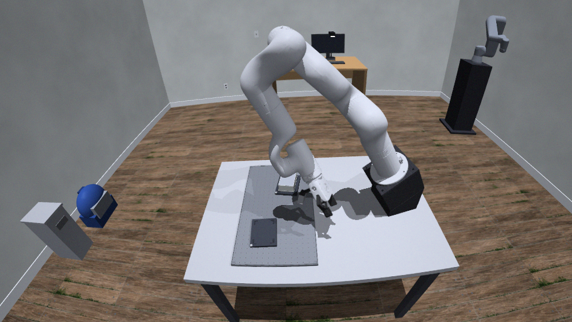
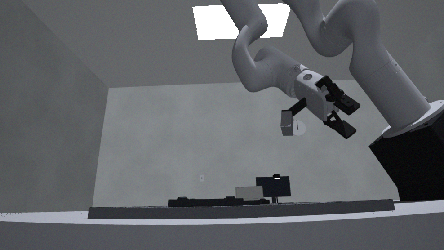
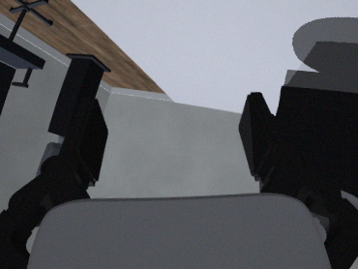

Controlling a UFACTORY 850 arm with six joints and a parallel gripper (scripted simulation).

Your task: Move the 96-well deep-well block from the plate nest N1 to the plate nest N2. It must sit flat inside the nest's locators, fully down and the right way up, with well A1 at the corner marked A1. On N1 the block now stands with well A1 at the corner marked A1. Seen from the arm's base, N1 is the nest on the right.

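The grey 96-well deep-well block lies 220 mm ahead of my hand, 320 mm to the right of it and 130 mm below it. The rest, counted from my hand: plate nest N1: 220 mm ahead, 320 mm to the right, 160 mm below; dark plate nest N2: 300 mm ahead, 20 mm to the left, 160 mm below.
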